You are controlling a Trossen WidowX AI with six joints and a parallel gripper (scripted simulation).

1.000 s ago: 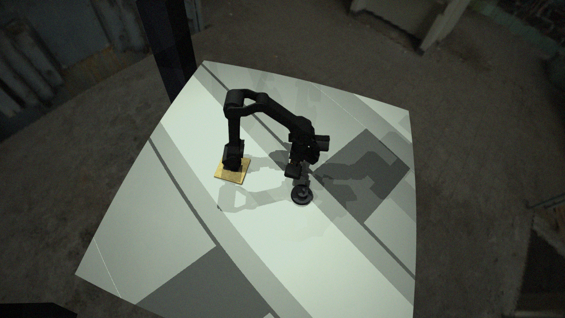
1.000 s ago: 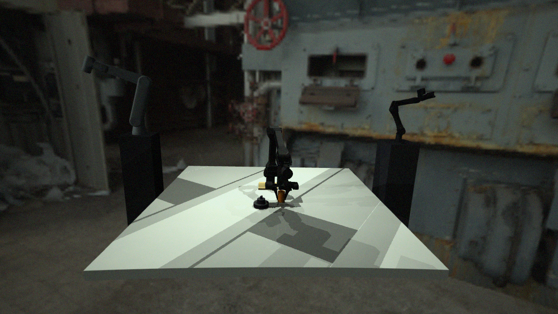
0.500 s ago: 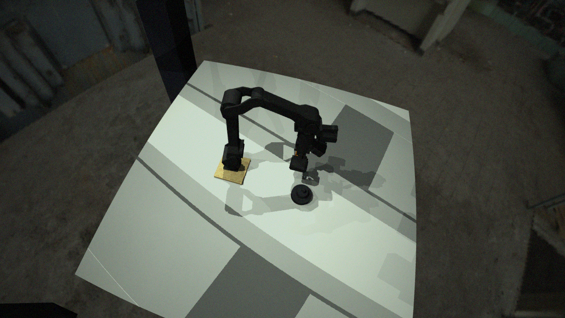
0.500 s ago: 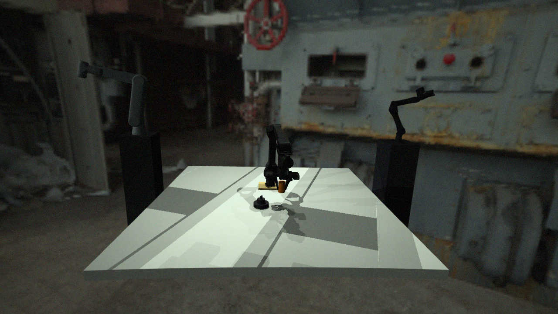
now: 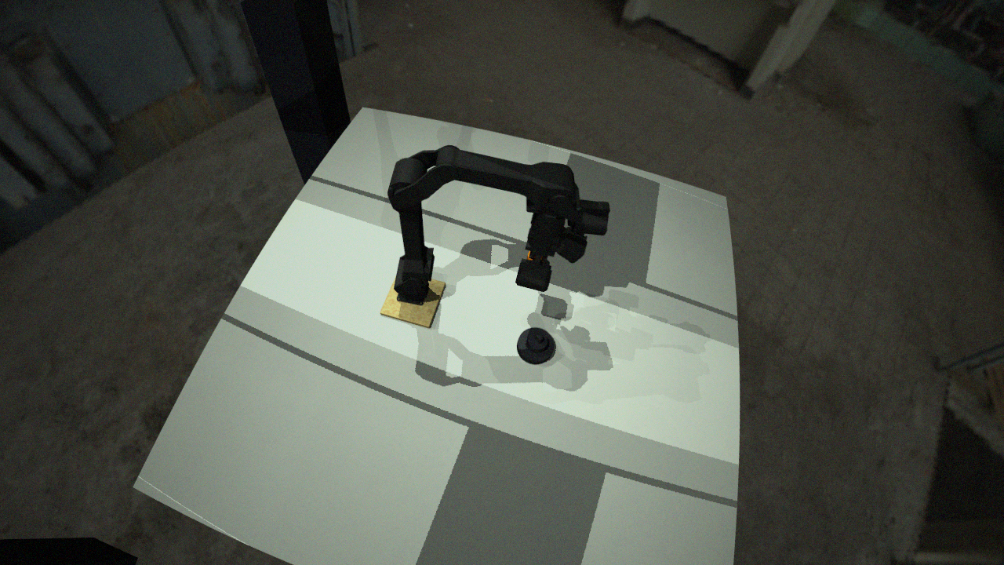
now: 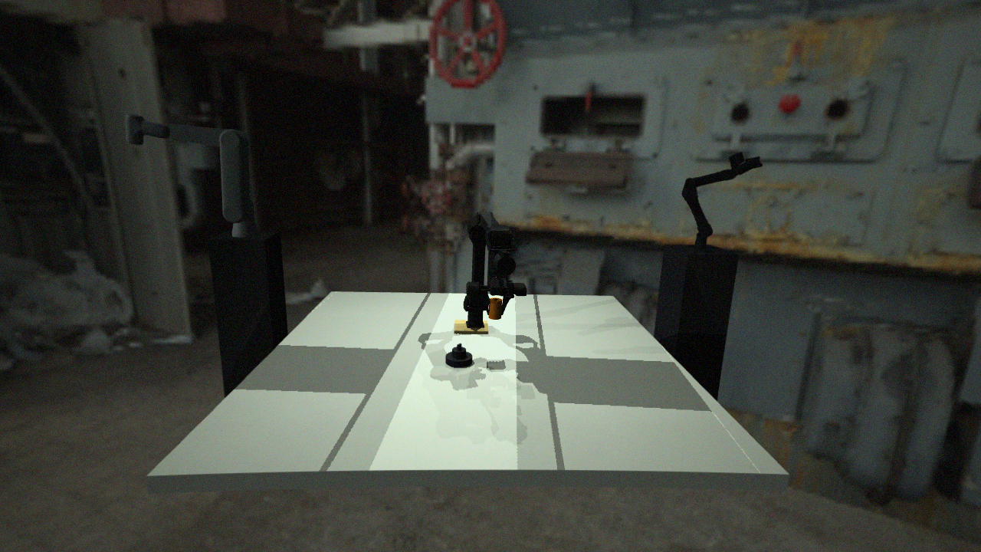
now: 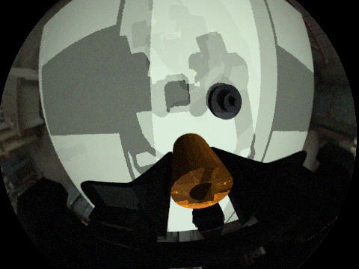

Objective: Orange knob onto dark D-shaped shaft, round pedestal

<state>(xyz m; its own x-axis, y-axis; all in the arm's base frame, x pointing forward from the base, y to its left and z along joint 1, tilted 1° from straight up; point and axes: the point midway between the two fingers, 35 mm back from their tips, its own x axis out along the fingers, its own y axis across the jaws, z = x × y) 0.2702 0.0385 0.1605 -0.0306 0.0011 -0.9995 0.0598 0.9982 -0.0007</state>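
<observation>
The round pedestal lies 40 mm ahead of my gripper tip, 110 mm to the right of it and 110 mm below it. From my gripper tip the other things lie so: orange knob: 20 mm above.
</observation>
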